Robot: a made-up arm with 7 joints.
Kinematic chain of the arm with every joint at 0, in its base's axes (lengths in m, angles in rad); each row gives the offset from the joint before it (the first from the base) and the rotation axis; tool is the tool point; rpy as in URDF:
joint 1: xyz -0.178 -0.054 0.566 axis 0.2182 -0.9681 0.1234
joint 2: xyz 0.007 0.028 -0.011 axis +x
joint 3: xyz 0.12 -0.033 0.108 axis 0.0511 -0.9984 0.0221
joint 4: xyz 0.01 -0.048 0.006 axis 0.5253 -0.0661 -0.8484
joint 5: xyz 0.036 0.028 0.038 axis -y
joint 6: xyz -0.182 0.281 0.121 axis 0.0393 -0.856 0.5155
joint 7: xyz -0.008 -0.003 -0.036 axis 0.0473 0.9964 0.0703
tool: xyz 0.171 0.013 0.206 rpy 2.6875 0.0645 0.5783
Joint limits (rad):
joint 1: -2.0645..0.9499
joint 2: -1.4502..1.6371
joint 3: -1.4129..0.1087
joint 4: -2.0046..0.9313
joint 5: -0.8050..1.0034
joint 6: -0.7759..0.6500
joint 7: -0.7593..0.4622
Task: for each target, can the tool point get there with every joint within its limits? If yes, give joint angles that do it. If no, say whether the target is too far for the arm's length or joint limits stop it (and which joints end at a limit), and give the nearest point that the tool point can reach.
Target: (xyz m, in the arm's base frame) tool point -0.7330 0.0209 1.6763
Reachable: no: too far | nearest point -0.4795 0.0024 1.2373 | short by 0.507 m
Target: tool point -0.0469 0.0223 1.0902
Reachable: yes | joints 0.3710 0.4921 -1.1582 -0.4585 0.1073 -0.0892 -0.2634
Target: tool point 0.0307 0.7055 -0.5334
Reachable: no: too far | nearest point -0.0534 0.3640 -0.0647 | short by 0.586 m
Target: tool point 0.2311 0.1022 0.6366
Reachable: yes | joints -1.2565 0.6883 -0.8708 -1.2040 -0.6692 -0.2923 -0.3384
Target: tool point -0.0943 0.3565 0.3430
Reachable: yes | joints 0.2281 -1.2076 -0.0559 -0.8518 -0.5932 -0.2487 -0.3097
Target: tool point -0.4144 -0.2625 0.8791
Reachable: yes | joints -1.1109 1.2898 -0.0133 -1.4191 0.6271 0.0337 -0.6417
